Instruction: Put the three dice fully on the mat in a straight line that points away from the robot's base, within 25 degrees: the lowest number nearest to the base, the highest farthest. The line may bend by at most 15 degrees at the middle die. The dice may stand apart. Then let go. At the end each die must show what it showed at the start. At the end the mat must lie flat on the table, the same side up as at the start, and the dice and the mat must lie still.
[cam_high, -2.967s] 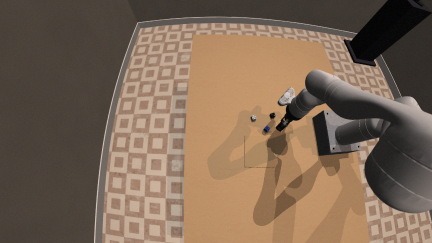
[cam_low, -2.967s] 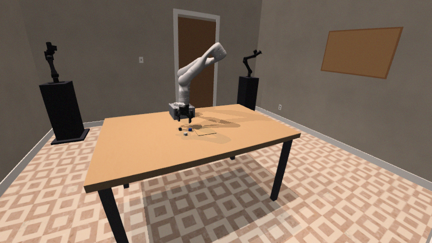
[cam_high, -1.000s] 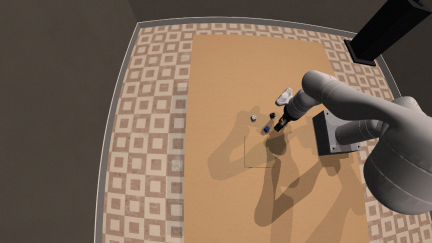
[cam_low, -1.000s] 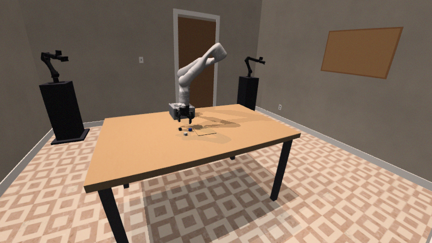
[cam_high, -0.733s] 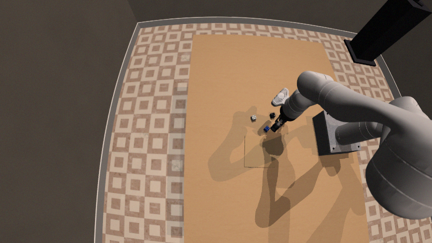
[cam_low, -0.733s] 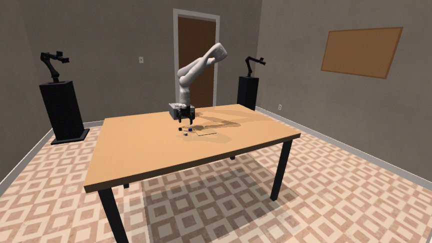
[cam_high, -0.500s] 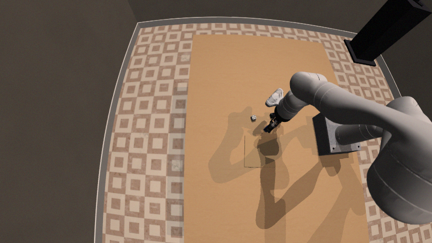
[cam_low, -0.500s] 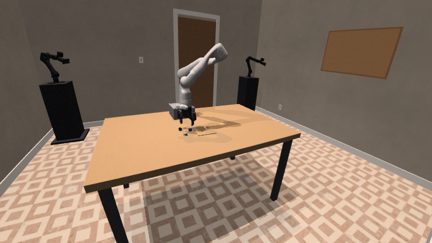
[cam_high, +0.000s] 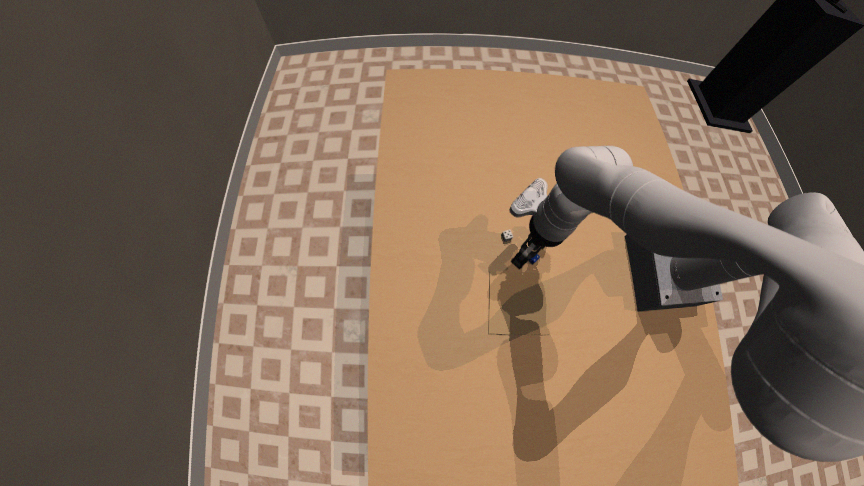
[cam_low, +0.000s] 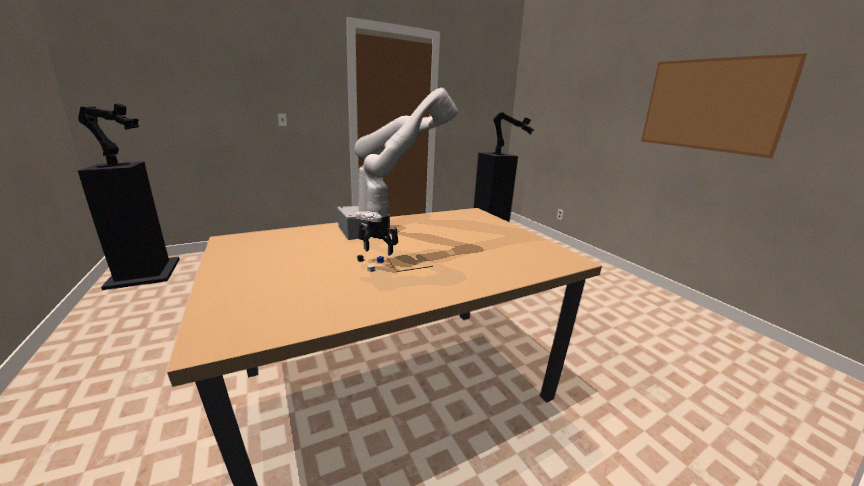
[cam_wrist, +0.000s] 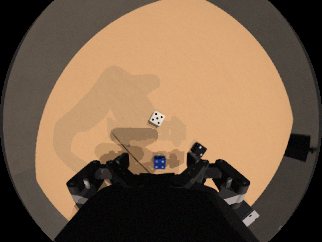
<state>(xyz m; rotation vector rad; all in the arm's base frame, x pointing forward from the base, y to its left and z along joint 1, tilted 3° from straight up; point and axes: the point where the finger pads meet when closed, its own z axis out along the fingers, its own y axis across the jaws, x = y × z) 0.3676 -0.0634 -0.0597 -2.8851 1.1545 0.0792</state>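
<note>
The blue die is 40 mm below my hand, 20 mm behind it and 10 mm to the left of it. From my hand the other things lie so: mat: 110 mm to the left, 50 mm below, 20 mm ahead; then black die: 60 mm to the right, 50 mm behind, 40 mm below; then white die: 40 mm to the right, 40 mm below, 40 mm ahead.
</note>
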